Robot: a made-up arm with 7 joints.
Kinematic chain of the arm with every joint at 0, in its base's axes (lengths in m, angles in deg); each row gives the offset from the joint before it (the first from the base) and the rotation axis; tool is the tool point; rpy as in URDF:
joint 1: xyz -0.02 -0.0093 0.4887 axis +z
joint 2: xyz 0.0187 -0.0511 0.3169 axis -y
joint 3: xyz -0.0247 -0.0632 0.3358 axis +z
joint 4: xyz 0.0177 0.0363 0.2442 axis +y
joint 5: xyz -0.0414 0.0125 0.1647 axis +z
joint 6: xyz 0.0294 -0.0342 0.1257 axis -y
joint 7: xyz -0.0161 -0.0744 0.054 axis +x
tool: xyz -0.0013 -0.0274 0.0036 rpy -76.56 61.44 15
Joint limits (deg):
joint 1: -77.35..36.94
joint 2: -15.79..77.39
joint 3: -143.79..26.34
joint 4: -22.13..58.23
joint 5: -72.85..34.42
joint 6: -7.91..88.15
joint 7: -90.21..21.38
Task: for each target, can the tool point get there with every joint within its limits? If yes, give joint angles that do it. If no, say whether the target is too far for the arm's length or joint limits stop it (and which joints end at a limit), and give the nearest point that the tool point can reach.
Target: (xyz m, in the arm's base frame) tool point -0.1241 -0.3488 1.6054
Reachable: yes | joints 18.31 11.65 -71.94 30.89 24.71 78.08 8.27
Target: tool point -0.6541 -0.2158 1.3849
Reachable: yes | joints 11.79 42.27 -37.86 5.24 -28.80 74.52 -77.90
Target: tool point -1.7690 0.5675 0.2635
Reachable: no: too far | nearest point -0.9134 0.2853 0.7567 | short by 1.027 m
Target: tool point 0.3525 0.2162 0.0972
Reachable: no: joint limits stop it (at a limit: joint 1, joint 2, joint 4, joint 5, joint 6) | nearest point -0.1519 0.7604 0.7489 | short by 0.988 m
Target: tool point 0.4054 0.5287 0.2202
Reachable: no: joint limits stop it (at a limit: joint 1, joint 2, joint 4, joint 5, joint 6) | nearest point -0.1239 0.7615 0.7722 | short by 0.799 m
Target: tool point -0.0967 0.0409 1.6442
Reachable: yes | joints 12.59 6.82 -122.63 -14.60 -15.40 67.81 -40.44
